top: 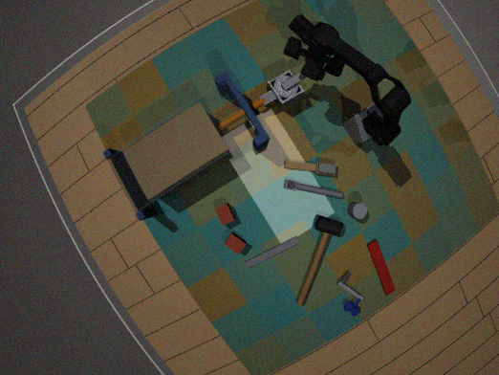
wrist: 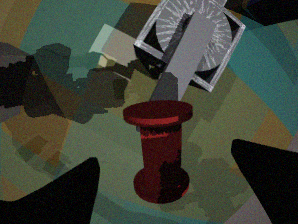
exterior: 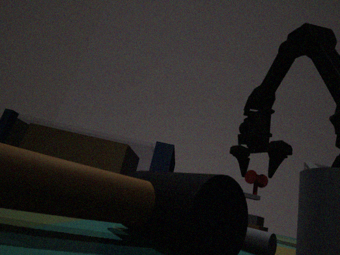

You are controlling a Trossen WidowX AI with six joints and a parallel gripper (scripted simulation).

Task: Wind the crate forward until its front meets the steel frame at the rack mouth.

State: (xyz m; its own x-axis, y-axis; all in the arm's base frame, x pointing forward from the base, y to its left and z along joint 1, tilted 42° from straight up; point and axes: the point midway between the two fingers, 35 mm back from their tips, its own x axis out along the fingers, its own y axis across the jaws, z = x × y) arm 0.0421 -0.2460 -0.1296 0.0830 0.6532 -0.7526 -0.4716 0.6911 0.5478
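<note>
My gripper tip is now 1 cm to the right of the red knob and 2 cm above it. From my gripper tip the other things lie so: red-knobbed crank 4 cm ahead, 5 cm below; grey winch 8 cm ahead, 1 cm to the right, 12 cm below; blue steel frame 26 cm ahead, 2 cm to the right, 5 cm below.
</note>
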